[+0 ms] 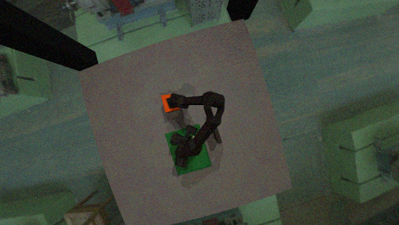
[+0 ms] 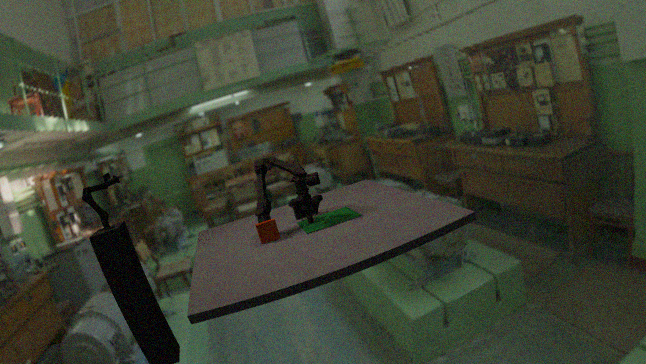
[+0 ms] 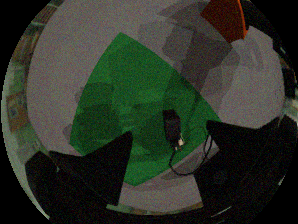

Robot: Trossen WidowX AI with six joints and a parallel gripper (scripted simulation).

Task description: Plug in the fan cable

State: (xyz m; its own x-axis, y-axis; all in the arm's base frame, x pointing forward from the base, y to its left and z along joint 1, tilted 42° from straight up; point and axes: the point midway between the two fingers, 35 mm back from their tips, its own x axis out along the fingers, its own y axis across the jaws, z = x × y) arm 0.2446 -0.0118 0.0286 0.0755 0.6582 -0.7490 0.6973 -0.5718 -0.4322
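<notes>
My gripper tip is now 10 mm to the right of the dark fan plug and 30 mm above it. Also, from my gripper tip: green board 90 mm ahead, 30 mm to the right, 60 mm below; dark fan 20 mm ahead, 180 mm to the left, 10 mm above.
</notes>
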